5 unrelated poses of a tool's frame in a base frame.
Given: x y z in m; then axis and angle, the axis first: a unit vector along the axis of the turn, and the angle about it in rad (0 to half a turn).
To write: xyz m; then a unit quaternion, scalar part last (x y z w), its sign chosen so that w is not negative. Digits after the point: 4 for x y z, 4 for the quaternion.
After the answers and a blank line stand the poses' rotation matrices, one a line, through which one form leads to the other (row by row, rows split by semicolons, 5 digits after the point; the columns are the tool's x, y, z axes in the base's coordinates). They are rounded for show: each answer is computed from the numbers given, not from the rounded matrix.
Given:
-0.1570 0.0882 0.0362 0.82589 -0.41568 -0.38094 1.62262
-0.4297 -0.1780 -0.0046 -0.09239 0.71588 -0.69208 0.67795
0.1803 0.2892 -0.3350 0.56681 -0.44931 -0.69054 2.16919
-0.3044 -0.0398 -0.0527 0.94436 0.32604 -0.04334 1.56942
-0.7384 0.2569 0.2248 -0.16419 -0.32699 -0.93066 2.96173
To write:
-0.1570 0.0882 0.0362 0.5989 -0.3014 -0.2763 0.6885
-0.4297 -0.1780 -0.0046 -0.0307 0.2380 -0.2301 0.9431
0.1803 0.2892 -0.3350 0.5011 -0.3972 -0.6105 0.4673
-0.3044 -0.0398 -0.0527 0.6673 0.2304 -0.0306 0.7076
-0.7384 0.2569 0.2248 -0.1635 -0.3257 -0.9269 0.0898

0.66563 0.01934 -0.74603; -0.74152 0.12994 -0.65823; 0.08421 0.99133 0.10083
0.78075 0.41945 0.46314; -0.44870 0.89219 -0.05162; -0.43486 -0.16751 0.88478
-0.06106 0.17242 -0.98313; -0.96869 -0.24771 0.01672; -0.24065 0.95337 0.18215
0.89197 0.35082 0.28517; 0.26414 0.10753 -0.95847; -0.36691 0.93025 0.00325
-0.93039 0.27300 0.24465; -0.05998 -0.77175 0.63309; 0.36164 0.57435 0.73440

